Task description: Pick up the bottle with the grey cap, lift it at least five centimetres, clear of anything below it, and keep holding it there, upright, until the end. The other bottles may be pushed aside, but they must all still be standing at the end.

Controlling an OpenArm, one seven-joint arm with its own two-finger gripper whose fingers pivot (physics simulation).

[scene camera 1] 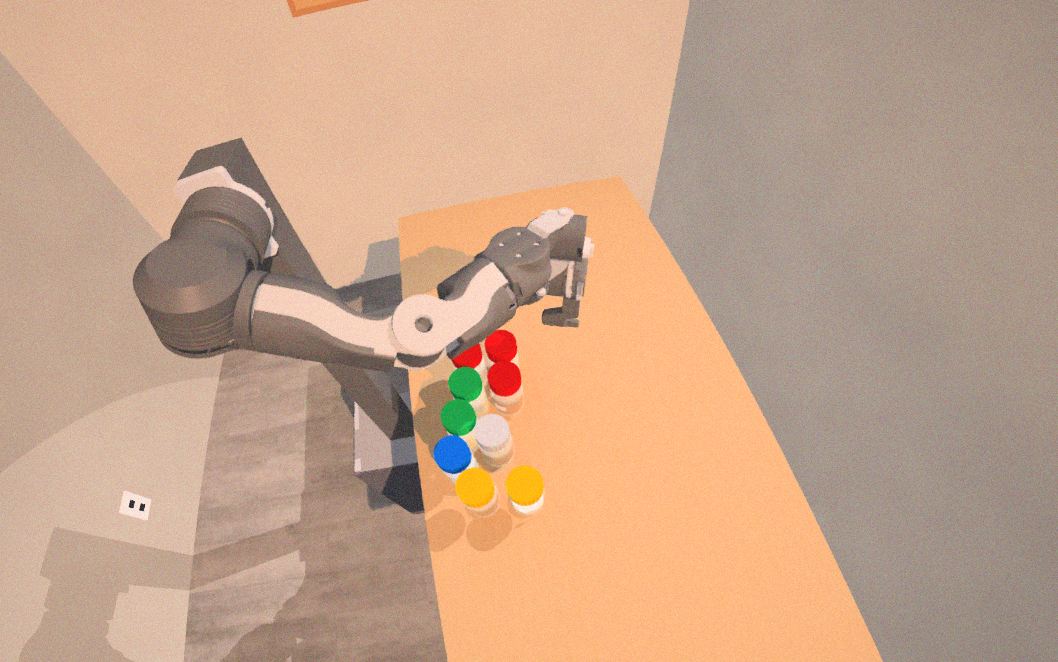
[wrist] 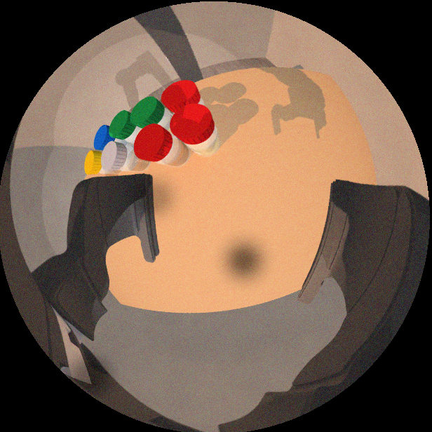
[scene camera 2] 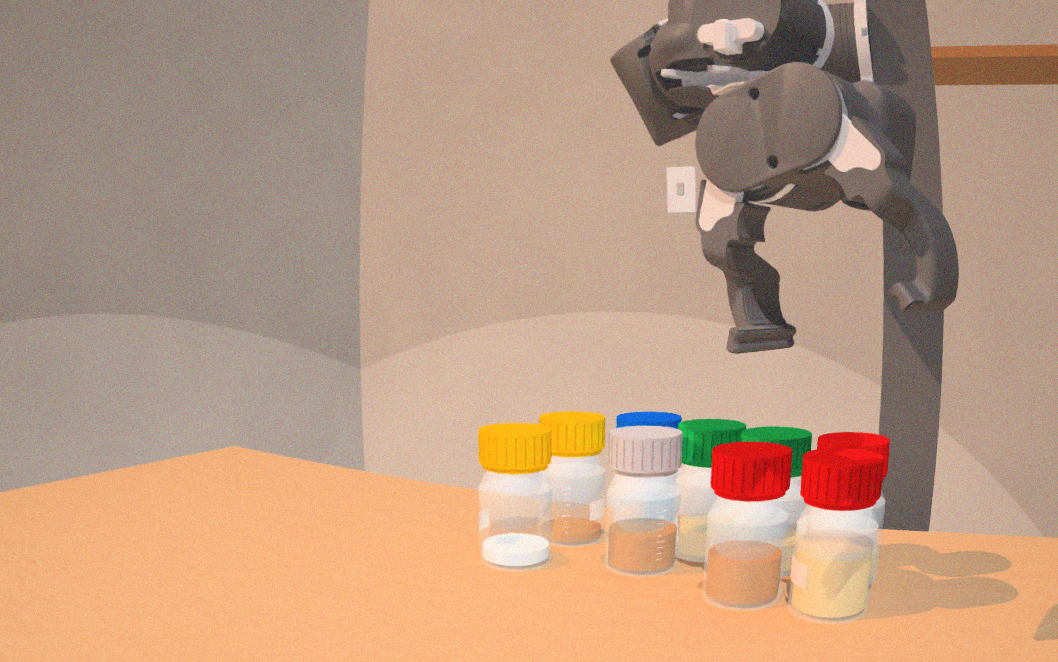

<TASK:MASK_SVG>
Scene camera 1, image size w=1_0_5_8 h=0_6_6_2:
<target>my gripper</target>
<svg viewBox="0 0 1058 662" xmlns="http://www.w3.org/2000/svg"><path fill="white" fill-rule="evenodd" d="M589 259L583 258L582 262L570 261L565 270L548 281L549 290L546 295L563 297L561 307L543 310L541 316L543 325L579 327L579 320L575 318L579 317L581 294L584 297Z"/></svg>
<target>blue-capped bottle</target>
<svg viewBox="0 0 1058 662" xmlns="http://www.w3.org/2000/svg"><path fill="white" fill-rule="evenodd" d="M450 435L438 441L434 448L434 459L443 473L455 485L458 476L463 471L470 468L480 469L465 440L459 436Z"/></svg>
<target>green-capped bottle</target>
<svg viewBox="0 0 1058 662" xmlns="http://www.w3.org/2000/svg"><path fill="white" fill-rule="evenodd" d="M451 400L441 410L441 422L449 436L461 437L465 440L470 450L474 452L479 449L474 435L474 427L478 421L475 411L466 400Z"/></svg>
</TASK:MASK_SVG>
